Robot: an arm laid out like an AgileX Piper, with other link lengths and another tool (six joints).
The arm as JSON. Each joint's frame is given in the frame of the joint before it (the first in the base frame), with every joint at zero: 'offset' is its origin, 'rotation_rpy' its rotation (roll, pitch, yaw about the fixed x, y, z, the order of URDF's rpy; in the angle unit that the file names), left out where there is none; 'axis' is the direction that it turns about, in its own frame. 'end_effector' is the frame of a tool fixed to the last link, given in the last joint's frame.
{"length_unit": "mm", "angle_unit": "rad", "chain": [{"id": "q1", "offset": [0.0, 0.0, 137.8], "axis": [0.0, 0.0, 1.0]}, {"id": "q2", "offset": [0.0, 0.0, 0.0], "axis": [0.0, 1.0, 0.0]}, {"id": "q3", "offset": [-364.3, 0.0, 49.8], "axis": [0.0, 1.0, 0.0]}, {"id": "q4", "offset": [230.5, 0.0, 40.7], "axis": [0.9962, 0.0, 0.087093]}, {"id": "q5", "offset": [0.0, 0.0, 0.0], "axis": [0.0, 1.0, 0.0]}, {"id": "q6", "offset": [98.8, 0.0, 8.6], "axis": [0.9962, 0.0, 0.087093]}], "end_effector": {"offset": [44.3, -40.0, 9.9], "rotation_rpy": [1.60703, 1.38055, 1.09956]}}
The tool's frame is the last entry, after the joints.
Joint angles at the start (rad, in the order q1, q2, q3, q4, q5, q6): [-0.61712 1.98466 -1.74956 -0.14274 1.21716 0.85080]
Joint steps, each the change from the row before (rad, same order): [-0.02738 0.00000 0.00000 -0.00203 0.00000 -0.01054]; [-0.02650 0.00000 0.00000 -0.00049 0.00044 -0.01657]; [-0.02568 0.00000 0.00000 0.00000 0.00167 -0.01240]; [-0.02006 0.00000 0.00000 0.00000 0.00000 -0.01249]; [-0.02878 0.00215 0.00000 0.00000 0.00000 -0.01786]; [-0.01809 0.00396 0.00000 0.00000 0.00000 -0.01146]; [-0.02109 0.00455 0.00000 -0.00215 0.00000 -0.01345]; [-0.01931 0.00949 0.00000 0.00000 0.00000 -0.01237]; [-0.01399 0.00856 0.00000 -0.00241 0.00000 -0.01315]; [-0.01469 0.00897 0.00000 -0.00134 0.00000 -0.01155]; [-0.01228 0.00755 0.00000 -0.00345 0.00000 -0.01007]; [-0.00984 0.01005 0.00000 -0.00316 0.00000 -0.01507]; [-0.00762 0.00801 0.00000 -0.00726 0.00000 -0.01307]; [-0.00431 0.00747 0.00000 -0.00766 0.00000 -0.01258]
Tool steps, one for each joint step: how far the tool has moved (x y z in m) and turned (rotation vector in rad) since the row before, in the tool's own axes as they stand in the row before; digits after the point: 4 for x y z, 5 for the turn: [-0.0095 -0.0063 0.0049 0.00720 0.00384 0.01540]; [-0.0091 -0.0060 0.0048 0.00667 0.00216 0.00906]; [-0.0084 -0.0061 0.0048 0.00728 0.00500 0.01153]; [-0.0067 -0.0047 0.0037 0.00461 0.00196 0.00689]; [-0.0095 -0.0062 0.0062 0.00832 0.00395 0.00898]; [-0.0059 -0.0032 0.0048 0.00722 0.00371 0.00428]; [-0.0071 -0.0040 0.0057 0.00951 0.00265 0.00501]; [-0.0061 -0.0019 0.0071 0.01155 0.00682 0.00200]; [-0.0049 -0.0011 0.0058 0.01090 0.00195 -0.00288]; [-0.0048 -0.0011 0.0061 0.01063 0.00434 -0.00125]; [-0.0043 -0.0012 0.0052 0.01022 0.00175 -0.00139]; [-0.0037 0.0003 0.0056 0.01125 -0.00013 -0.00913]; [-0.0034 -0.0001 0.0045 0.01175 -0.00429 -0.00829]; [-0.0025 0.0006 0.0036 0.01090 -0.00609 -0.01055]
